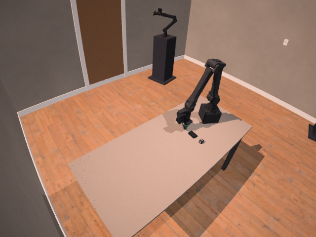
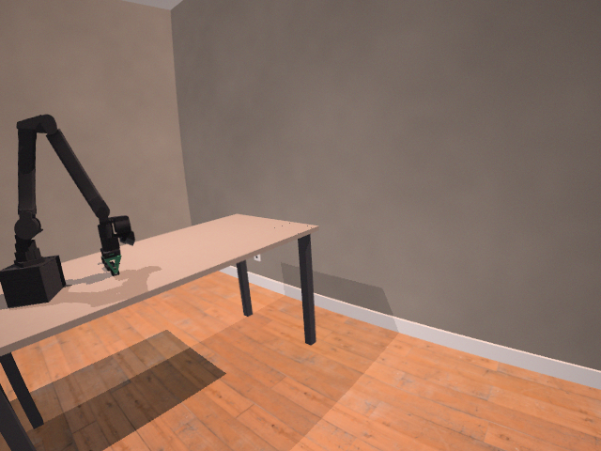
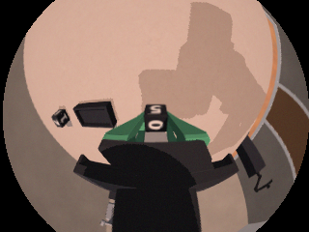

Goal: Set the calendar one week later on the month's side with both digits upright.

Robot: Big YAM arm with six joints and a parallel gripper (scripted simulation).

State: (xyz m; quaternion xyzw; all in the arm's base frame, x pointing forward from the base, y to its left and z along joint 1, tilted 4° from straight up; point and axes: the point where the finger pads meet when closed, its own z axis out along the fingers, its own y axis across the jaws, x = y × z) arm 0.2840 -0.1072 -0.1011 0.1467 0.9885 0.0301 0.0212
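Now: the dark calendar tray 10 cm to the left of my hand, 3 cm ahead of it and 1 cm below it.
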